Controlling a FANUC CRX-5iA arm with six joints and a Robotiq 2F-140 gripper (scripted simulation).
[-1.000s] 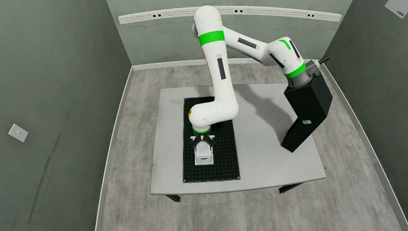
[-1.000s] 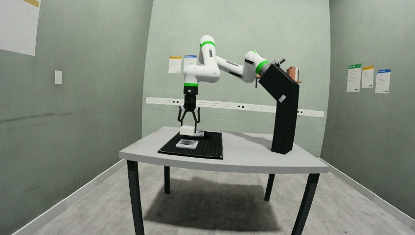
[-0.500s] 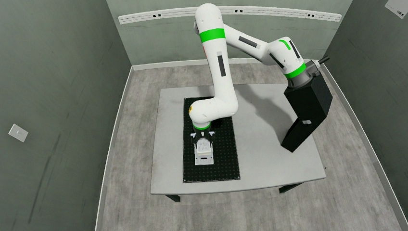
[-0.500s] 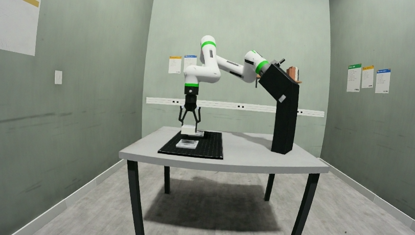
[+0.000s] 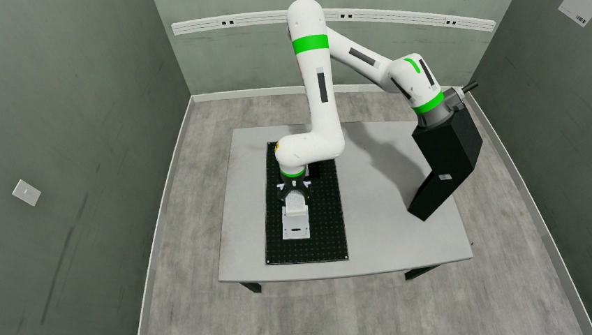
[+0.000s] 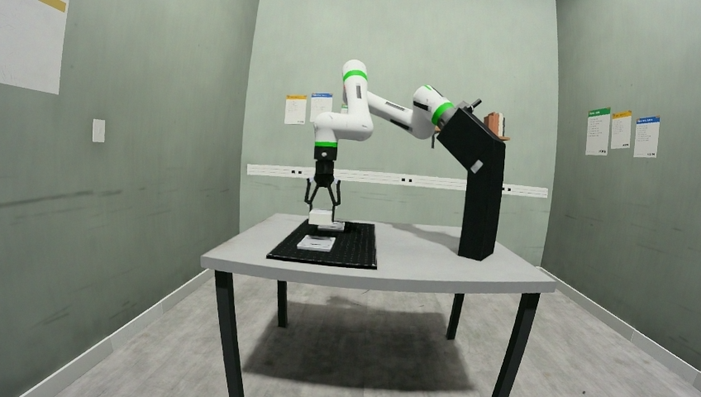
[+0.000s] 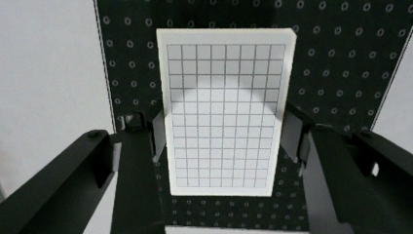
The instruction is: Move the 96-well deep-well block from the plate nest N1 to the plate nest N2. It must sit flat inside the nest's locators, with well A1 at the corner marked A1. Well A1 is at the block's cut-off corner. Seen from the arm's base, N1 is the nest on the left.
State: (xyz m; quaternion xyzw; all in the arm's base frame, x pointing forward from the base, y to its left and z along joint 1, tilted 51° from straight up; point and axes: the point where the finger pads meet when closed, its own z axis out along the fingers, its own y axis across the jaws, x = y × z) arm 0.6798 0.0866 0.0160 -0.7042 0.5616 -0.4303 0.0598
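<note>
The plate nest N2 lies 3 cm behind my hand, 27 cm to the right of it and 10 cm below it. From my hand the other things lie so: white 96-well deep-well block: 1 cm below; then plate nest N1: 1 cm ahead, 6 cm to the left, 10 cm below.
</note>
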